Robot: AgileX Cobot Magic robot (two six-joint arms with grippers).
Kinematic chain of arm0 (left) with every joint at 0, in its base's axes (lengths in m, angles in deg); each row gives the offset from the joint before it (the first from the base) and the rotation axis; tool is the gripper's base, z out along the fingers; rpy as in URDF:
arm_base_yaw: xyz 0 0 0.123 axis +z
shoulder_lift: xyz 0 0 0 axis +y
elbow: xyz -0.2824 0 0.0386 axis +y
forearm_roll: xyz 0.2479 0 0.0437 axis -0.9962 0 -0.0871
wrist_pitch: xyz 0 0 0 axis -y
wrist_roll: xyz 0.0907 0 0.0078 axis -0.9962 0 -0.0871
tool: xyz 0 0 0 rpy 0 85 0
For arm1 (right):
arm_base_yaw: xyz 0 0 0.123 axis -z
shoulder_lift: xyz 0 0 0 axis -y
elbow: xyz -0.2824 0 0.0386 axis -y
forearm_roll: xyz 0.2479 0 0.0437 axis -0.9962 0 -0.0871
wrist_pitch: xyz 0 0 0 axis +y
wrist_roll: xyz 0.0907 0 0.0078 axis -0.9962 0 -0.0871
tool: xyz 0 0 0 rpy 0 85 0
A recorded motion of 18 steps. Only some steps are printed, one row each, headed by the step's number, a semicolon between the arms.
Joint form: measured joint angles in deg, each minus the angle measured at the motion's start. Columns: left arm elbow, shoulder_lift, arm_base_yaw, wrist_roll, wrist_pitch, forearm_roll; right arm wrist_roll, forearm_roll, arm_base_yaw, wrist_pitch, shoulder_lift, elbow.
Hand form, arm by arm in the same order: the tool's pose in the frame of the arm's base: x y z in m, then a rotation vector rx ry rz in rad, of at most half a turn. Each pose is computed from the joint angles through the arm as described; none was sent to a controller.
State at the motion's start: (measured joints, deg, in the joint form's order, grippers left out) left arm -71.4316 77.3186 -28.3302 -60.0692 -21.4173 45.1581; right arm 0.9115 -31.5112 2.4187 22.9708 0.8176 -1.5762
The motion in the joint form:
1: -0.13 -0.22 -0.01 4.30 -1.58 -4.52; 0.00 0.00 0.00 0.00 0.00 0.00
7: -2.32 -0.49 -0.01 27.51 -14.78 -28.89; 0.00 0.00 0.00 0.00 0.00 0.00
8: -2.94 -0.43 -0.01 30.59 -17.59 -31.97; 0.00 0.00 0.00 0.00 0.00 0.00
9: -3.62 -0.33 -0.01 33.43 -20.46 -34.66; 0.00 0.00 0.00 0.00 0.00 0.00
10: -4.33 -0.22 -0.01 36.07 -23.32 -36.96; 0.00 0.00 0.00 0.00 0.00 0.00
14: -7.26 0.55 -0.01 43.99 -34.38 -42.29; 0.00 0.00 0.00 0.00 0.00 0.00
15: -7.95 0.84 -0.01 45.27 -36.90 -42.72; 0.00 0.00 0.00 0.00 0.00 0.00
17: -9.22 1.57 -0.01 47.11 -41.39 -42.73; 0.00 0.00 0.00 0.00 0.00 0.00
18: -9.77 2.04 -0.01 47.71 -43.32 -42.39; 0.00 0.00 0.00 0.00 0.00 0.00
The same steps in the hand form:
1: 0.2610 -0.1672 0.3986 0.8977 1.6721 -0.3726; 0.0521 0.0164 0.1739 0.3566 1.8336 0.5061
7: 0.2553 -0.1548 0.3879 0.9574 1.9283 -0.2702; 0.0521 0.0164 0.1739 0.3566 1.8336 0.5061
8: 0.2544 -0.1521 0.3868 0.9592 1.9784 -0.2481; 0.0521 0.0164 0.1739 0.3566 1.8336 0.5061
9: 0.2535 -0.1494 0.3860 0.9573 2.0292 -0.2269; 0.0521 0.0164 0.1739 0.3566 1.8336 0.5061
10: 0.2526 -0.1466 0.3855 0.9508 2.0798 -0.2075; 0.0521 0.0164 0.1739 0.3566 1.8336 0.5061
14: 0.2482 -0.1382 0.3848 0.9105 2.2722 -0.1581; 0.0521 0.0164 0.1739 0.3566 1.8336 0.5061
15: 0.2471 -0.1370 0.3845 0.9022 2.3158 -0.1548; 0.0521 0.0164 0.1739 0.3566 1.8336 0.5061
17: 0.2454 -0.1362 0.3833 0.8918 2.3948 -0.1596; 0.0521 0.0164 0.1739 0.3566 1.8336 0.5061
18: 0.2449 -0.1366 0.3822 0.8904 2.4305 -0.1672; 0.0521 0.0164 0.1739 0.3566 1.8336 0.5061

